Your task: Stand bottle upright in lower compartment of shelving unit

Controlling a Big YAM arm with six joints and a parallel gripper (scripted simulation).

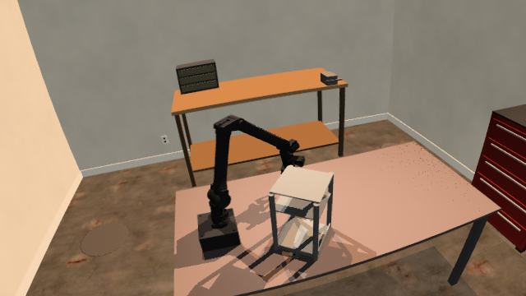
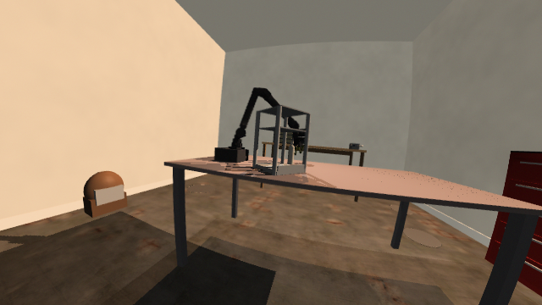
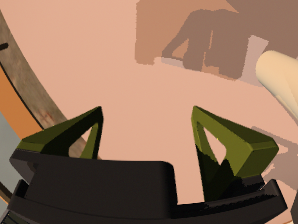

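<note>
Right now my hand is 3 cm past the pale bottle, 14 cm to the left of it and 4 cm below it. Round my hand: shelving unit 2 cm behind, 46 cm to the right, 9 cm above.
</note>
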